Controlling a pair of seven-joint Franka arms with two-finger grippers.
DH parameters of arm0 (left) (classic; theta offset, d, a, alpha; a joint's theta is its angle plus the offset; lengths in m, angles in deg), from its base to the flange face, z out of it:
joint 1: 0 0.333 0 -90
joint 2: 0 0 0 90
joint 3: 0 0.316 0.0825 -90
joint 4: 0 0 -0.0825 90
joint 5: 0 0.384 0 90
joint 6: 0 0 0.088 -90
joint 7: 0 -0.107 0 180
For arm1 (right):
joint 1: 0 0.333 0 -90
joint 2: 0 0 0 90
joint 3: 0 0.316 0.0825 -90
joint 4: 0 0 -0.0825 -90
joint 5: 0 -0.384 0 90
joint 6: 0 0 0.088 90
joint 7: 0 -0.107 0 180
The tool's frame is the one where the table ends.
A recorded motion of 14 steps. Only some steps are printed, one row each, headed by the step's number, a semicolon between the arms.
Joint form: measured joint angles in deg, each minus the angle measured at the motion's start. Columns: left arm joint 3, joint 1, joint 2, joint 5, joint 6, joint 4, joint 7; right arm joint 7, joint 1, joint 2, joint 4, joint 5, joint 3, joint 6.
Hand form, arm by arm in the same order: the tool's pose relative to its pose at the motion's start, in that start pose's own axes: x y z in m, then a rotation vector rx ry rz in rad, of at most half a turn. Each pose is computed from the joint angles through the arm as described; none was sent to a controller.
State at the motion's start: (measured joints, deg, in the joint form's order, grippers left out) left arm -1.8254 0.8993 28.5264 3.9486 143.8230 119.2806 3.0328; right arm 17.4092 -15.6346 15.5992 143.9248 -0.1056 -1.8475 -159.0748
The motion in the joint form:
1: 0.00 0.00 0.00 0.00 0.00 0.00 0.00; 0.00 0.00 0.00 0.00 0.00 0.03 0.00
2: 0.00 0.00 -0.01 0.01 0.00 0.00 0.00; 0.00 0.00 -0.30 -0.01 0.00 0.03 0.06
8: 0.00 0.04 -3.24 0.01 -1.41 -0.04 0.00; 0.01 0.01 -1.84 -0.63 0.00 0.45 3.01
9: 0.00 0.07 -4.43 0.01 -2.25 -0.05 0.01; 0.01 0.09 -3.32 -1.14 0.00 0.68 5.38
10: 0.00 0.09 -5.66 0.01 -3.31 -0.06 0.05; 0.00 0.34 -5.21 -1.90 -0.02 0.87 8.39
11: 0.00 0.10 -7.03 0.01 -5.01 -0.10 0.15; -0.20 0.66 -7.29 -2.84 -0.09 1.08 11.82
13: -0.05 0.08 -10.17 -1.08 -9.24 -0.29 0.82; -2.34 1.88 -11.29 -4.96 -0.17 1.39 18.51
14: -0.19 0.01 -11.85 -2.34 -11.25 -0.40 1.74; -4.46 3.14 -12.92 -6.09 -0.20 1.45 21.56
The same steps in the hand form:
1: 0.0000 0.0000 0.0000 0.0000 0.0000 0.0000; 0.0001 -0.0002 0.0000 0.0001 0.0000 -0.0005
2: 0.0000 0.0000 -0.0001 0.0001 0.0002 0.0001; 0.0008 0.0000 -0.0024 -0.0010 0.0043 -0.0005
8: 0.0033 -0.0016 -0.0313 0.0031 0.0326 -0.0022; 0.0048 -0.0027 -0.0138 0.0055 -0.0082 -0.0078
9: 0.0035 -0.0024 -0.0423 0.0045 0.0389 -0.0035; 0.0082 -0.0044 -0.0252 0.0089 -0.0141 -0.0130
10: 0.0031 -0.0031 -0.0533 0.0061 0.0420 -0.0053; 0.0128 -0.0068 -0.0407 0.0120 -0.0197 -0.0201
11: 0.0016 -0.0039 -0.0650 0.0083 0.0370 -0.0081; 0.0176 -0.0099 -0.0586 0.0156 -0.0260 -0.0248
13: -0.0030 -0.0043 -0.0918 -0.0003 0.0208 -0.0342; 0.0272 -0.0205 -0.0961 0.0195 -0.0354 -0.0132
14: -0.0056 -0.0024 -0.1066 -0.0150 0.0161 -0.0623; 0.0323 -0.0308 -0.1132 0.0201 -0.0406 0.0010

